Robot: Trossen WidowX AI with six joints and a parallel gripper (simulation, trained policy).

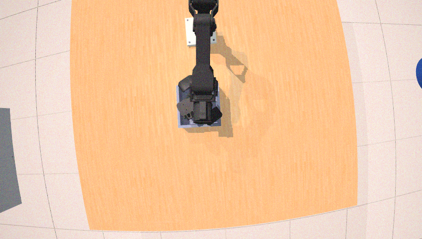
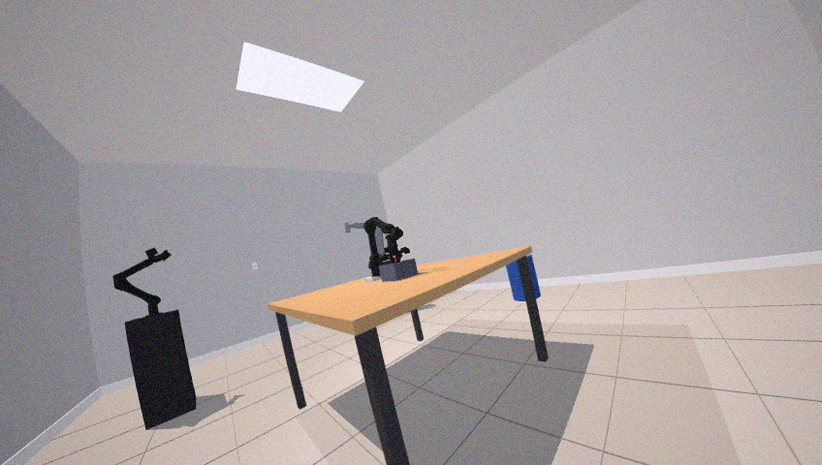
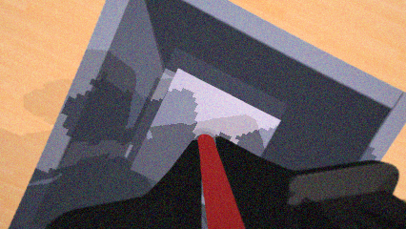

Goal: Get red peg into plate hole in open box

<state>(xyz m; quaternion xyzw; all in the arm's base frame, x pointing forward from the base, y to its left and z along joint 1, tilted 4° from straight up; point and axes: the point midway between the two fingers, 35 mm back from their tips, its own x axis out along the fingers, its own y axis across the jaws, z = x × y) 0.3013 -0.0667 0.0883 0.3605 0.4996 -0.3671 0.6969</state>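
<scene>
Right now my gripper tip is 1 cm to the right of the red peg and 2 cm below it. Also, from my gripper tip: pale plate: 2 cm below; then grey-blue box: 4 cm below.
</scene>
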